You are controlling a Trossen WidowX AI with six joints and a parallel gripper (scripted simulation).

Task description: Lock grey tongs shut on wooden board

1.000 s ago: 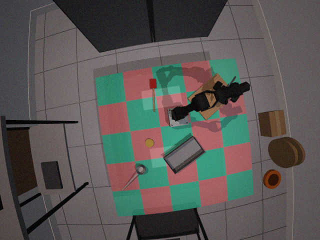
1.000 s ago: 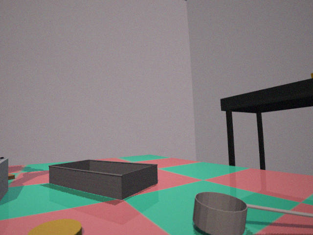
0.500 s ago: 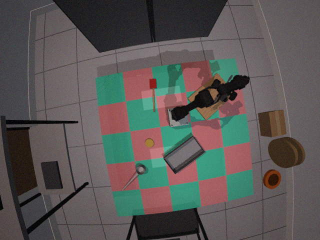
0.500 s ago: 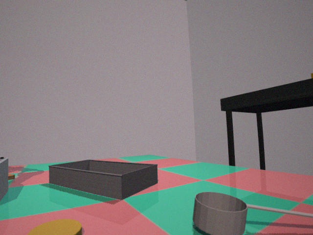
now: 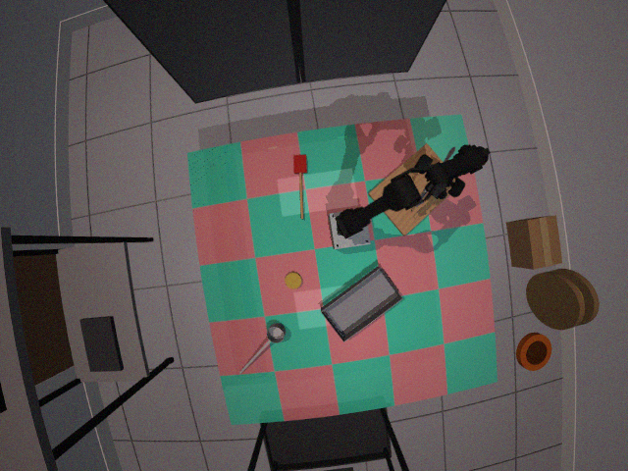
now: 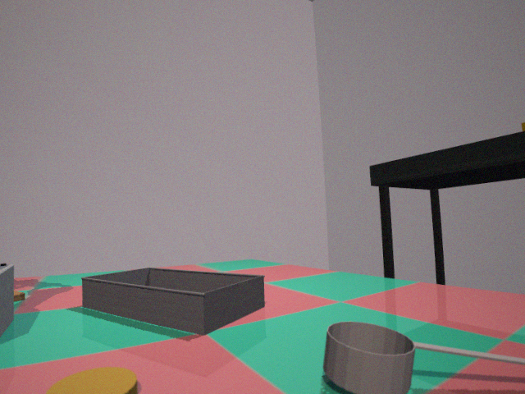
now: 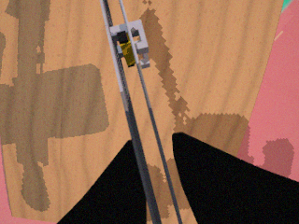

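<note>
Right now the wooden board is 12 cm below my gripper tip. From my gripper tip the other things lie so: yellow lock piece: 4 cm ahead, 2 cm to the right, 1 cm above; then yellow disc: 55 cm to the right, 38 cm ahead, 12 cm below; then grey roasting tin: 48 cm ahead, 27 cm to the right, 10 cm below.
</note>
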